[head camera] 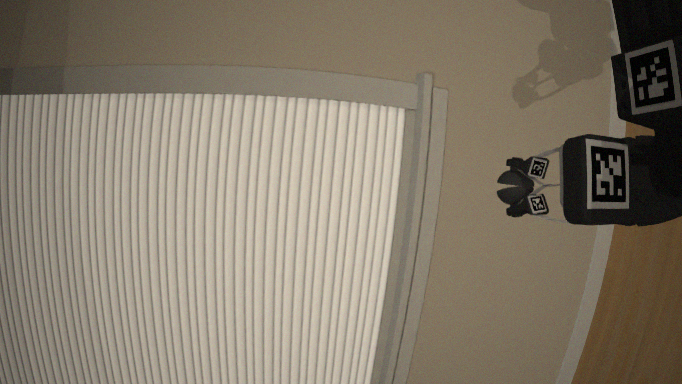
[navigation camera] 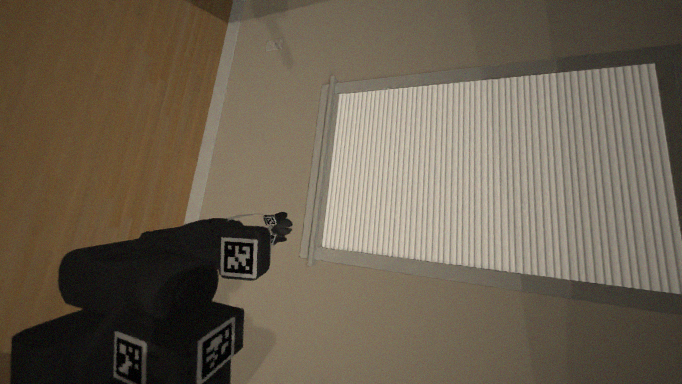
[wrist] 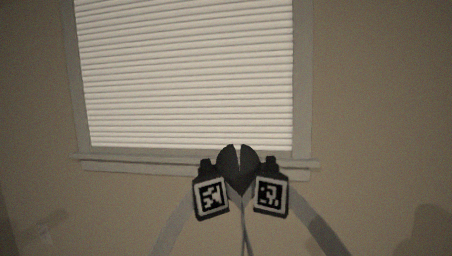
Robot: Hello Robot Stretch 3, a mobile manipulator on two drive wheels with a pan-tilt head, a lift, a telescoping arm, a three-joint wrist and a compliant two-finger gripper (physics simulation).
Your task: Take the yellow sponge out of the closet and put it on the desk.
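Frame: origin at the robot's base, x ahead, y up, z right, level; metres.
Seen in the pictures: gripper, fingertip midpoint: (head camera: pixel 504 188) (navigation camera: pixel 287 225).
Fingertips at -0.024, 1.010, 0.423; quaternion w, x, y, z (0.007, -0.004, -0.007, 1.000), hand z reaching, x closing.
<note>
A point is followed by its place in that frame, as x, y, z.
My gripper (head camera: pixel 513 186) @[-0.024, 1.010, 0.423] (navigation camera: pixel 286 226) @[-0.024, 1.010, 0.423] (wrist: pixel 237 163) @[-0.024, 1.010, 0.423] is shut and empty, its two dark rounded fingertips together. It is held out in front of a beige wall, below the sill of a window with a closed blind. The yellow sponge, the closet and the desk do not show in these views.
The window blind (head camera: pixel 225 210) @[0.006, 1.211, 1.016] (navigation camera: pixel 480 170) @[0.145, 1.483, 1.044] (wrist: pixel 190 75) is pale and pleated, in a grey frame with a protruding sill (head camera: pixel 425 200) @[-0.027, 0.792, 0.998] (navigation camera: pixel 320 170) @[0.132, 0.821, 1.002] (wrist: pixel 140 159). The beige wall (head camera: pixel 480 280) @[0.171, 0.582, 1.055] (navigation camera: pixel 270 130) @[0.356, 0.471, 1.093] (wrist: pixel 380 100) meets a pale baseboard (head camera: pixel 590 280) @[0.221, 0.081, 1.051] (navigation camera: pixel 212 120) @[0.435, 0.048, 1.095] and wooden floor (head camera: pixel 630 310) @[0.318, 0.000, 0.900] (navigation camera: pixel 110 125) @[0.281, 0.000, 0.634].
</note>
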